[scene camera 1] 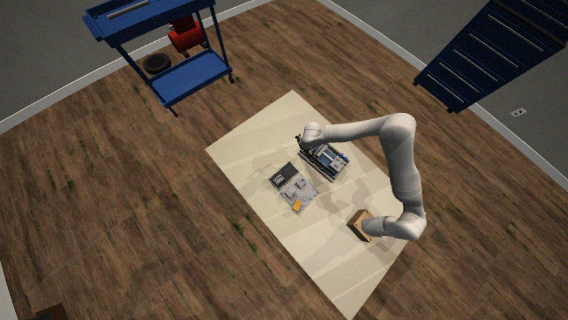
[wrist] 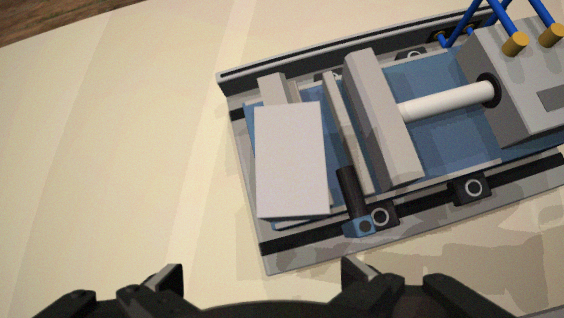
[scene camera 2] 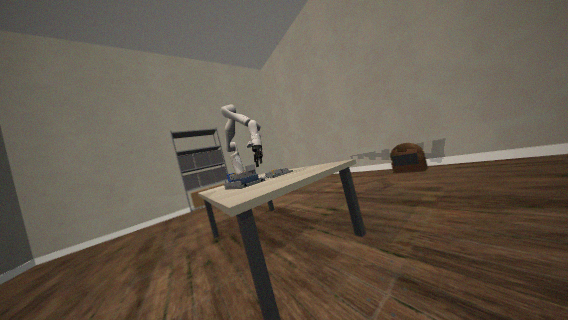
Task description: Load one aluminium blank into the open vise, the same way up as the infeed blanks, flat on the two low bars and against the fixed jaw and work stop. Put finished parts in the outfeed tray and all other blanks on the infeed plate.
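Frame: origin at the arm's base, x left, y back, z up, level; millimetres.
Seen in the pictures: gripper, fingertip midpoint: (wrist: 263, 279) (scene camera 2: 259, 165); arm's base, link origin: (scene camera 1: 368, 226) (scene camera 2: 240, 172).
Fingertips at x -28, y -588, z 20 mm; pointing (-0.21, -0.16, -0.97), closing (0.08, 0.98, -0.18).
Offsets run from my fingertips to a thing's middle. "spot": to the spot under its first point. Level surfaces: height alone.
The open vise {dz -67, dx -104, dy +121 mm} (scene camera 1: 327, 159) (scene camera 2: 243, 180) (wrist: 440, 125) stands on the table. In the wrist view a plain pale rectangular block {dz -1, dx -60, dy +24 mm} (wrist: 292, 160) lies over the fixed jaw (wrist: 273, 89), turned a little against it and overhanging it. Whether the block is level is unclear. The low bars {dz -47, dx -91, dy +66 mm} (wrist: 348, 131) show partly between the fixed jaw and the moving jaw (wrist: 382, 120). The black work stop {dz -27, dx -43, dy +58 mm} (wrist: 352, 190) stands beside the block. My gripper (scene camera 2: 258, 163) (wrist: 263, 279) is open and empty, above the table beside the vise's near edge. The infeed plate {dz -113, dx +177, dy +194 mm} (scene camera 1: 310, 192) bears small grey blanks {dz -91, dx +223, dy +152 mm} (scene camera 1: 290, 193) {dz -91, dx +133, dy +149 mm} (scene camera 1: 301, 183). The dark outfeed tray (scene camera 1: 291, 170) holds a grey part {dz -93, dx +227, dy +45 mm} (scene camera 1: 278, 178).
An orange piece {dz -91, dx +248, dy +238 mm} (scene camera 1: 297, 205) is at the infeed plate's corner. Blue hoses {spot: dz -7, dx -148, dy +192 mm} (wrist: 505, 17) with brass ends rise over the vise's grey drive block {dz -39, dx -111, dy +216 mm} (wrist: 540, 80). A long rail {dz -82, dx -192, dy +109 mm} (wrist: 350, 50) runs along the vise's far side. The arm's wooden base (scene camera 1: 357, 223) stands on the table {dz -117 mm} (scene camera 1: 320, 255).
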